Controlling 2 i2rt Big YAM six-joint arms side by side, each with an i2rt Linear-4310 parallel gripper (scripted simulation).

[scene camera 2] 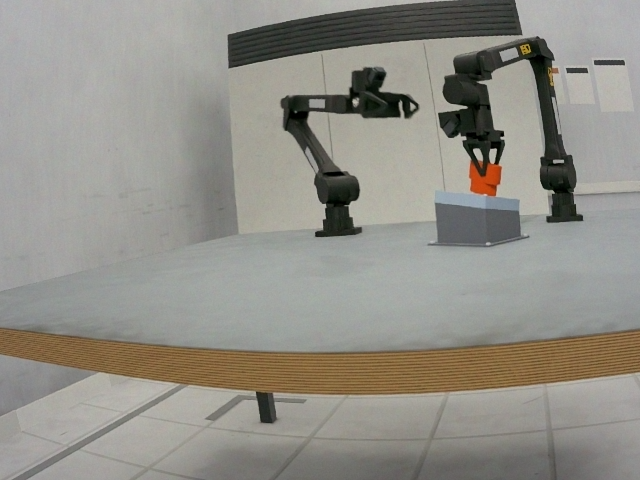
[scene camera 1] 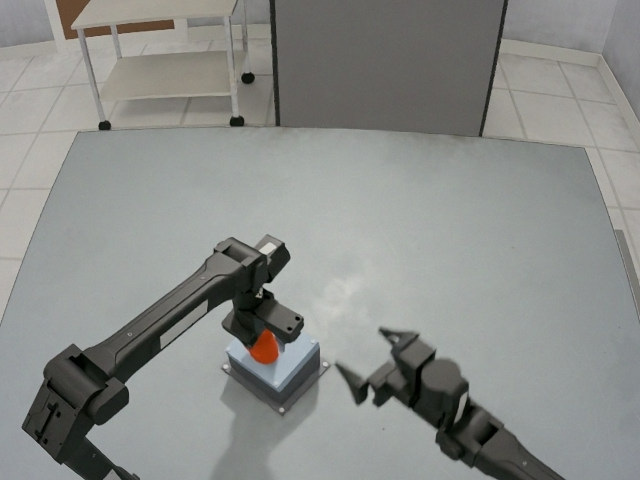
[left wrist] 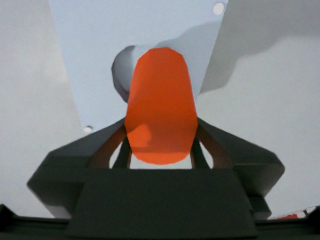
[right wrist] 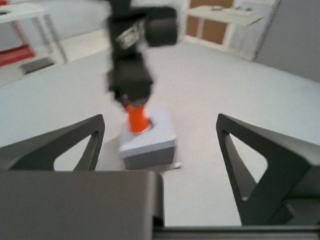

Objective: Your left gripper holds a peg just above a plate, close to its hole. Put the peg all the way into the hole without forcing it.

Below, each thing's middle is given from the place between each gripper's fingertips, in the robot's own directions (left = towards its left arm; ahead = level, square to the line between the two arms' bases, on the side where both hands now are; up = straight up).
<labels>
The orange peg [scene camera 2: 487,184] is 20 mm below my left hand, 10 mm to the right of it and 10 mm behind it. Also, from my left hand: light blue plate [scene camera 1: 293,357] (60 mm below, 30 mm to the right, 10 mm ahead).
Now: the orange peg 19 cm to the left of my right hand [scene camera 1: 355,349], 19 cm below it and 11 cm ahead of it. The rest, counted from my right hand: light blue plate (24 cm below, 17 cm to the left, 12 cm ahead).
</labels>
